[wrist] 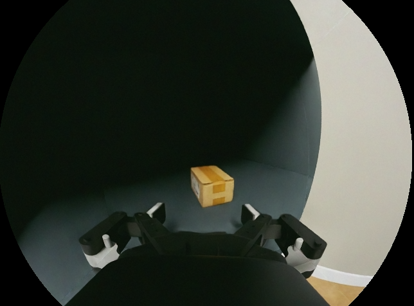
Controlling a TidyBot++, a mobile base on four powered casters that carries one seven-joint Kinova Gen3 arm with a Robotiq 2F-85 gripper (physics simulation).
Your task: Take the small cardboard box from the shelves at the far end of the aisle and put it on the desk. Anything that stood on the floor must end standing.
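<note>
The small cardboard box [212, 186] stands on a dark grey-blue shelf board [175, 202], right of the middle of the wrist view. Brown tape runs over its top and front, and a pale label shows on its left side. My gripper [202, 212] is open, with its two fingers spread wide. The box is ahead of the fingertips, in line with the gap between them and slightly to the right. No finger touches it. The desk does not show.
The shelf's right side panel [295, 130] stands to the right of the box. Beyond it is a pale wall [360, 150] with a white skirting strip and a bit of wooden floor [337, 291] at the lower right. The shelf's interior is in deep shadow at the upper left.
</note>
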